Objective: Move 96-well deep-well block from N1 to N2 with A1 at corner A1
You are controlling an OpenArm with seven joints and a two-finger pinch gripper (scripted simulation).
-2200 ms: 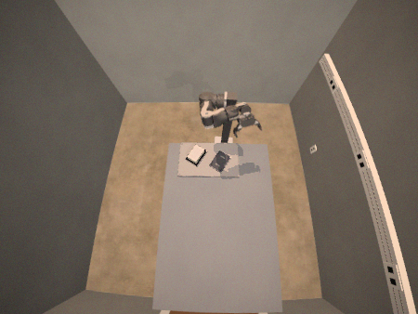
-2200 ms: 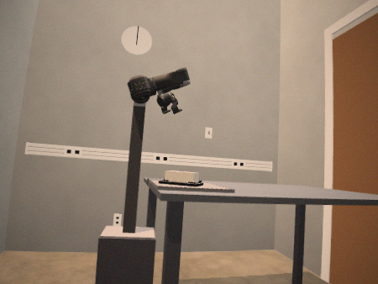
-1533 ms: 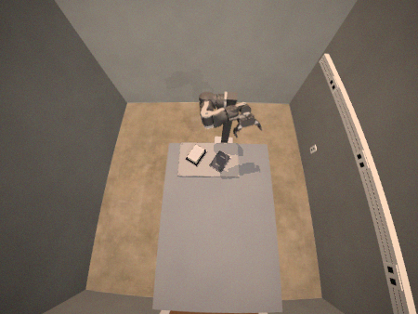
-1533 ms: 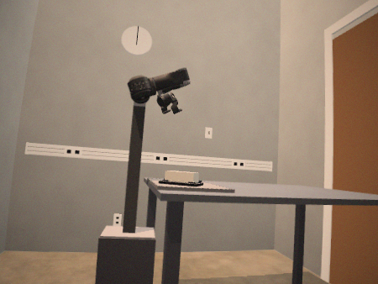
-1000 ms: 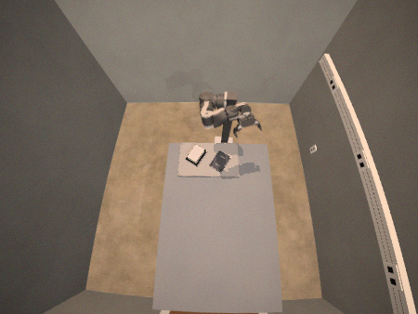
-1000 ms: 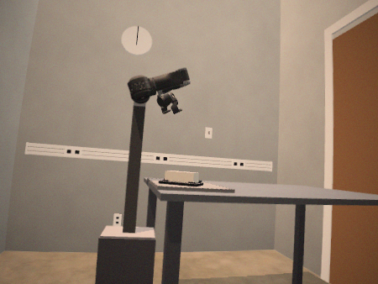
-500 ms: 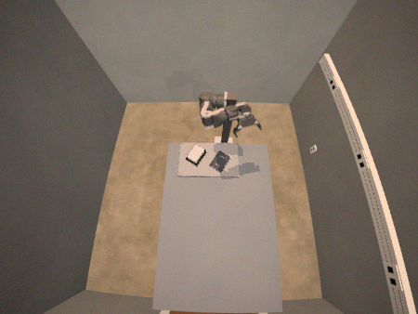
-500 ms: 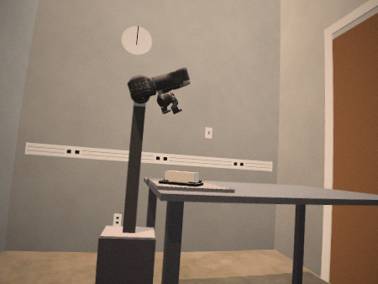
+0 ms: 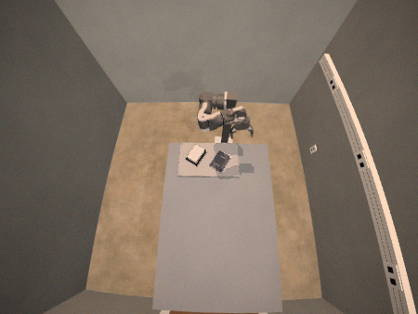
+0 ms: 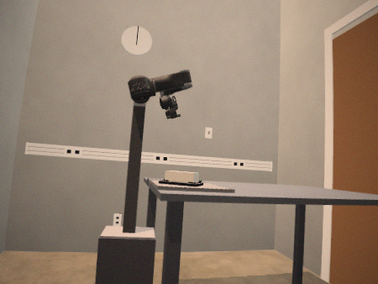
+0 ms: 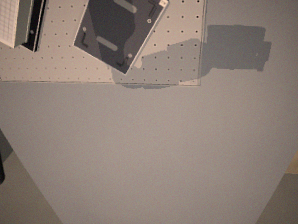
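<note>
Now: hand 32 cm to the left of the white 96-well deep-well block, 31 cm above it and 2 cm short of it. The rest, counted from my hand: plate nest 34 cm below, 32 cm to the right, 2 cm ahead; then A1 mark 33 cm below, 23 cm to the right, 2 cm behind.
</note>
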